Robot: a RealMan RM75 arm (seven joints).
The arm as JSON. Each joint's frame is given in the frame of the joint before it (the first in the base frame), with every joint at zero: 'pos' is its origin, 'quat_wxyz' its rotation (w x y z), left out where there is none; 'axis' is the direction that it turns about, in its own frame. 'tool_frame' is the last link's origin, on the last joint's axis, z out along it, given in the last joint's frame.
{
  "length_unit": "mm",
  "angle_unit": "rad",
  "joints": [
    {
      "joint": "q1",
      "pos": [
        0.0,
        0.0,
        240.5
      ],
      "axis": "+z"
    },
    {
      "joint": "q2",
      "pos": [
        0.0,
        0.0,
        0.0
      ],
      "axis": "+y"
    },
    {
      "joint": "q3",
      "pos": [
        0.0,
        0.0,
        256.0
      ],
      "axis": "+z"
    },
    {
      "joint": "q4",
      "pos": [
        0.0,
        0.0,
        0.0
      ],
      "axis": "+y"
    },
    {
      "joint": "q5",
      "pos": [
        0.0,
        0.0,
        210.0
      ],
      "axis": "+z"
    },
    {
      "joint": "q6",
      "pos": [
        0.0,
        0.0,
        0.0
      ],
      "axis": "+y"
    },
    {
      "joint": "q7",
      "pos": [
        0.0,
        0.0,
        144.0
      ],
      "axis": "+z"
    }
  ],
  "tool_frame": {
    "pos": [
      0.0,
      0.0,
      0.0
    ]
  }
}
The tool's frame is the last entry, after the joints.
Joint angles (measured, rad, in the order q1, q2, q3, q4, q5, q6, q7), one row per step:
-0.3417 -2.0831 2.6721 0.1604 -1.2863 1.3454 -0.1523
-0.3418 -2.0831 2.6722 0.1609 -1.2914 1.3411 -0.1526
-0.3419 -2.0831 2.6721 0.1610 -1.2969 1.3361 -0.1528
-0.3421 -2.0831 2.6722 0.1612 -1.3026 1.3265 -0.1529
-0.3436 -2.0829 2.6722 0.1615 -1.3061 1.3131 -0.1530
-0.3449 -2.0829 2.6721 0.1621 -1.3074 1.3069 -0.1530
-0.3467 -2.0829 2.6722 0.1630 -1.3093 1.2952 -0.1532
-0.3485 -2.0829 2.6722 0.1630 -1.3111 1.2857 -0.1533
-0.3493 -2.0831 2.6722 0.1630 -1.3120 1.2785 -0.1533
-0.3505 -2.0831 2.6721 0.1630 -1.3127 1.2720 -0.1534
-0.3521 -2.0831 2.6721 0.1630 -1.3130 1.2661 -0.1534
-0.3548 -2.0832 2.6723 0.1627 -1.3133 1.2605 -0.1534
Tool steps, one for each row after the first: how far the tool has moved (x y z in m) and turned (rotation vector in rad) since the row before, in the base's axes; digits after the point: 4 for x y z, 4 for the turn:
-0.0008 0.0001 0.0001 0.0008 -0.0023 0.0061
-0.0010 0.0001 0.0001 0.0008 -0.0020 0.0071
-0.0015 0.0002 -0.0003 -0.0021 -0.0019 0.0105
-0.0013 0.0007 -0.0008 -0.0060 -0.0011 0.0108
-0.0003 0.0006 -0.0005 -0.0030 -0.0009 0.0041
-0.0007 0.0008 -0.0010 -0.0063 -0.0014 0.0079
-0.0007 0.0007 -0.0007 -0.0048 -0.0005 0.0066
-0.0006 0.0003 -0.0007 -0.0041 -0.0004 0.0053
-0.0004 0.0005 -0.0005 -0.0036 -0.0003 0.0042
-0.0002 0.0006 -0.0005 -0.0036 0.0000 0.0031
0.0001 0.0010 -0.0005 -0.0036 0.0002 0.0018

